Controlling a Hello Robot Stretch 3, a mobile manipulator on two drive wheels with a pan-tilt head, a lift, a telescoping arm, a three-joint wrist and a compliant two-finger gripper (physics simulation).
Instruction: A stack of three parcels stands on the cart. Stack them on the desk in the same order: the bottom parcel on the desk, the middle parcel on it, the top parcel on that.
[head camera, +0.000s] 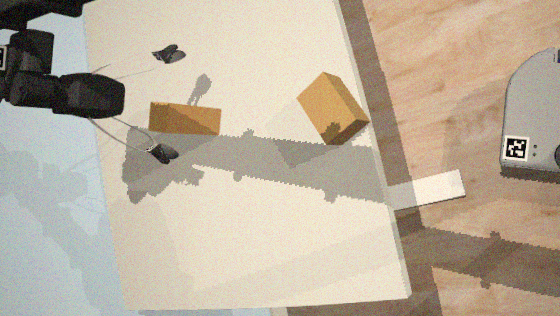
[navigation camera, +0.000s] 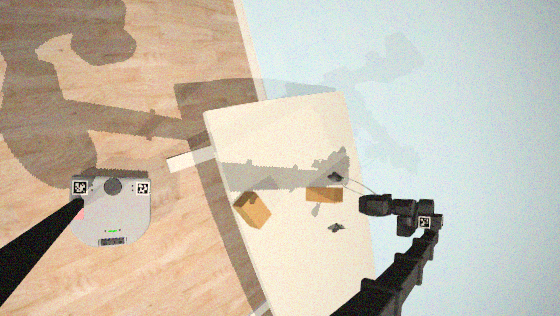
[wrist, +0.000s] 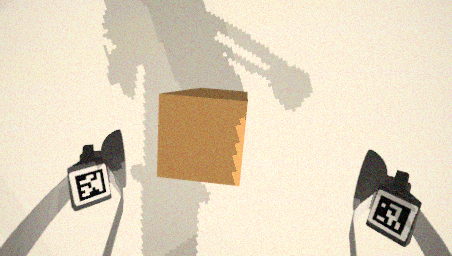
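Head camera: the gripper (head camera: 178, 105), a cream desk (head camera: 266, 211). Navigation camera: gripper (navigation camera: 328, 202), cream desk (navigation camera: 276, 148). Wrist view: gripper (wrist: 238, 159), cream desk (wrist: 322, 90).
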